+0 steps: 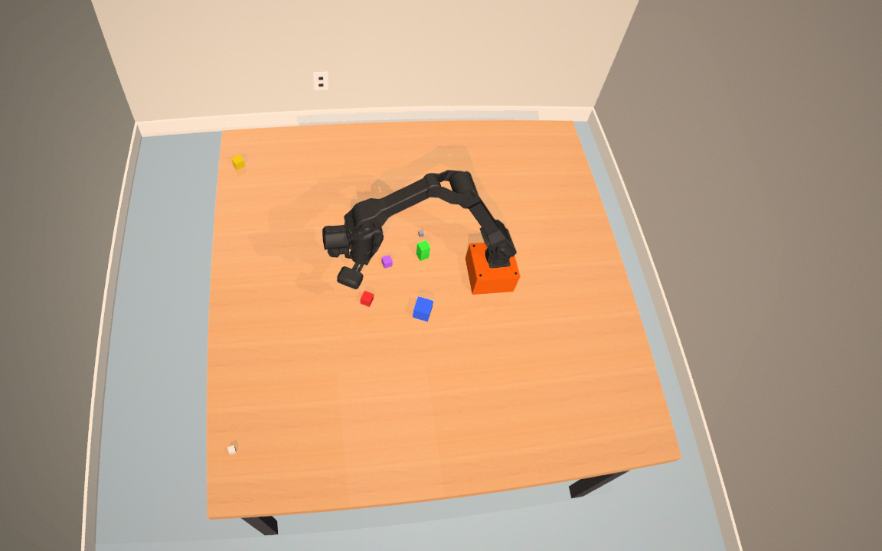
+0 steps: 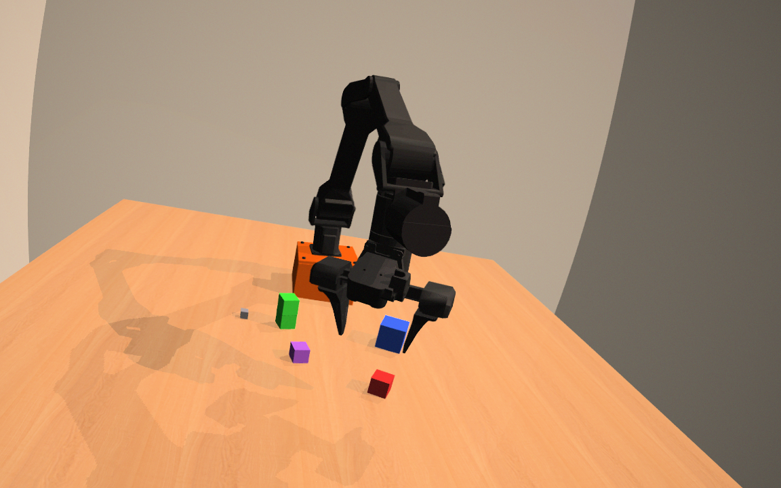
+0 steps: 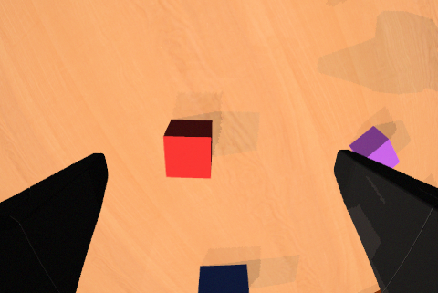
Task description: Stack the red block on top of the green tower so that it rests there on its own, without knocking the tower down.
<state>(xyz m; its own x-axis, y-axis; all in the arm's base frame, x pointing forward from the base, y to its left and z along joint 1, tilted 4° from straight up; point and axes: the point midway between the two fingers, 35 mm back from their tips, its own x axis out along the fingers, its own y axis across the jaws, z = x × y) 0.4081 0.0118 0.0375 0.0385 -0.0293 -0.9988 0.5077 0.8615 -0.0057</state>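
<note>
The red block lies 8 cm below my gripper tip, 4 cm to the left of it and 2 cm behind it. From my gripper tip the other things lie so: purple block: 10 cm behind, 8 cm to the right, 8 cm below; grey cube: 22 cm behind, 18 cm to the right, 9 cm below; blue block: 17 cm behind, 9 cm to the left, 7 cm below.
</note>
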